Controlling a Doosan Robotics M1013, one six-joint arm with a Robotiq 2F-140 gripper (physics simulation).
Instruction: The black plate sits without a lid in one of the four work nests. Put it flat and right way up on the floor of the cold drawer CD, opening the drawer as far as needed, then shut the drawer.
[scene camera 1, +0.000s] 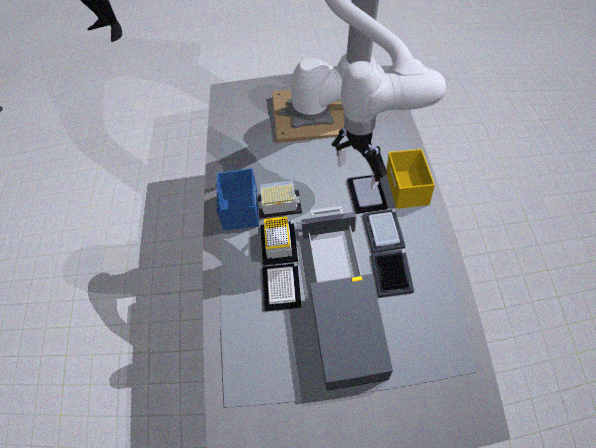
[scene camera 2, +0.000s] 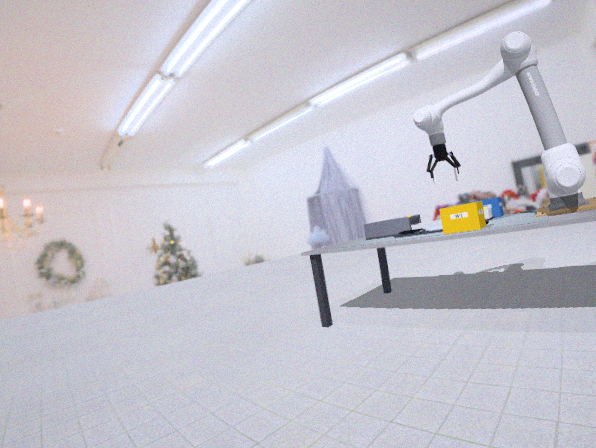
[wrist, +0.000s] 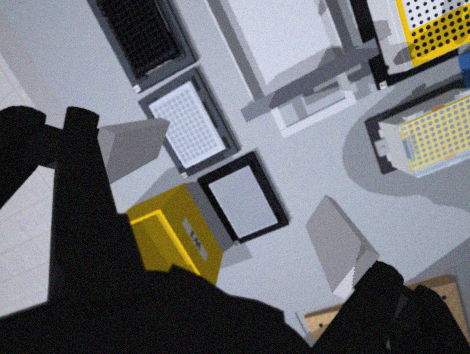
I see my gripper (scene camera 1: 358, 175), a black plate (scene camera 1: 392, 270), a white plate (scene camera 1: 281, 289) and a cold drawer (scene camera 2: 388, 228).
My gripper is seen too in the wrist view (wrist: 240, 176). The cold drawer shows as well in the wrist view (wrist: 279, 57). Scene camera 2 does not show the white plate, which is hidden by the cold drawer. The wrist view does not show the white plate: it is out of frame.
